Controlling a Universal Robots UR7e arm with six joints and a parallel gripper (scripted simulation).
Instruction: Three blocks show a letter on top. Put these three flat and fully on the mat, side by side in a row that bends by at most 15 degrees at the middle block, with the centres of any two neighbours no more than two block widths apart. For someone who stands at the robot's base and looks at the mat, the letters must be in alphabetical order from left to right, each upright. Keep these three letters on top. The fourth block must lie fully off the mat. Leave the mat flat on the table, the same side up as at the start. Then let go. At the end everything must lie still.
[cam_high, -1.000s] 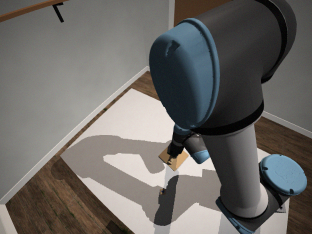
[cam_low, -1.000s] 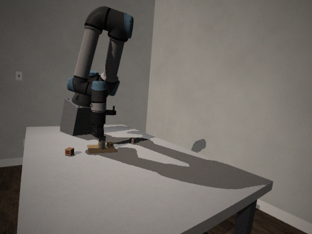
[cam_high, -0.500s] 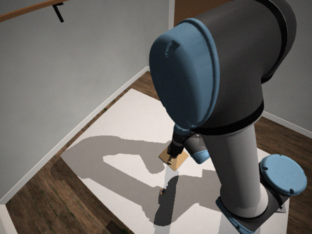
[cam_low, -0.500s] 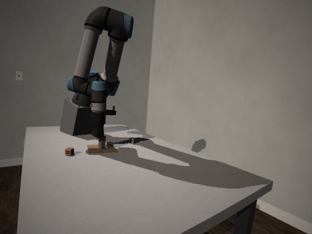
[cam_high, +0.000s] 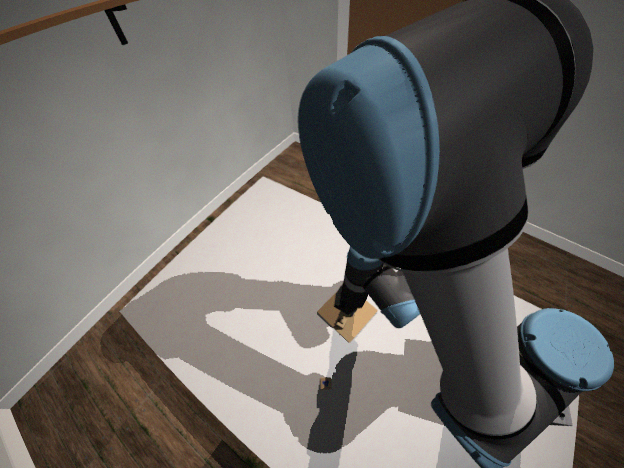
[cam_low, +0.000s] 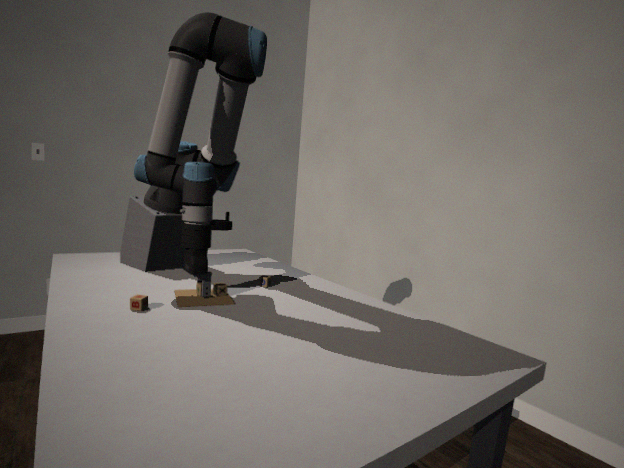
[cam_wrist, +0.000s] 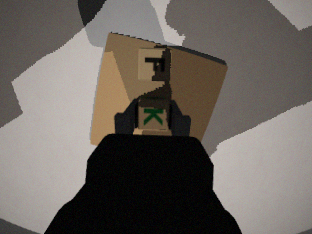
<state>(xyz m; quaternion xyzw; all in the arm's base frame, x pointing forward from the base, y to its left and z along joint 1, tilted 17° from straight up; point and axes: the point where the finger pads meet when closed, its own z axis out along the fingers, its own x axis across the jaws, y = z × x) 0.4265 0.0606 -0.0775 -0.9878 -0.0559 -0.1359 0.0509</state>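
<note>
Right now my hand is 20 mm above the tan mat. Also, from my hand: block (160 mm to the right, 50 mm ahead, 10 mm below).
</note>
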